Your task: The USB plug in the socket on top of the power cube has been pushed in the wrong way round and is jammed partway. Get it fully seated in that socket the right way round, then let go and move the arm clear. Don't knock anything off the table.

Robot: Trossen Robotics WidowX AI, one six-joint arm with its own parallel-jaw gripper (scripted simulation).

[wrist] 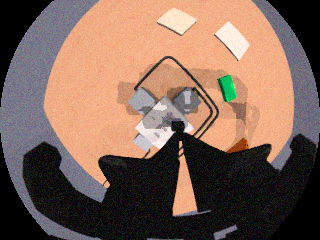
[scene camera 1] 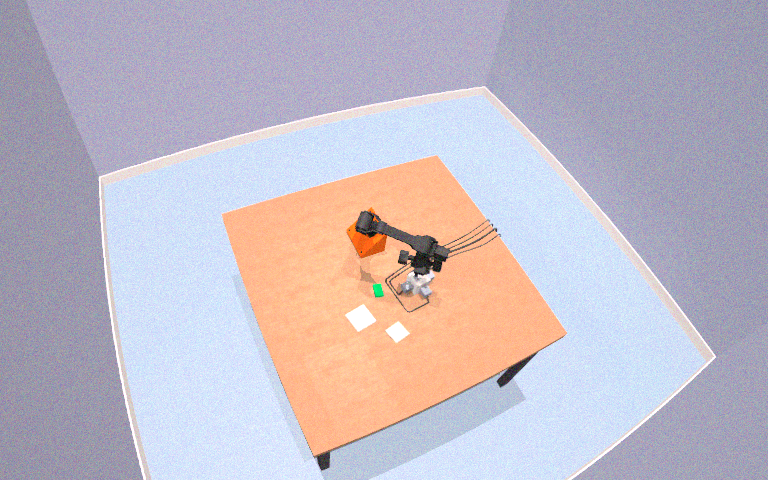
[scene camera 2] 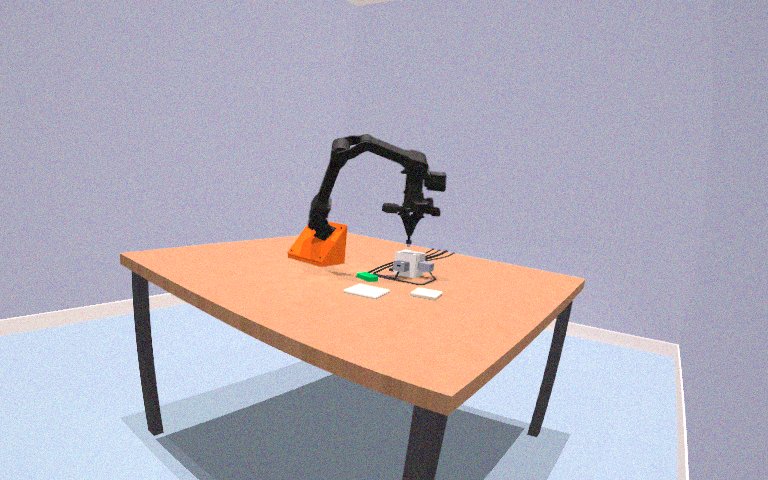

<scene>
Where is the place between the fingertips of my gripper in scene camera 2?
At 409, 235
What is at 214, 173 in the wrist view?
My gripper.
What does my gripper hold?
An usb plug.
</scene>
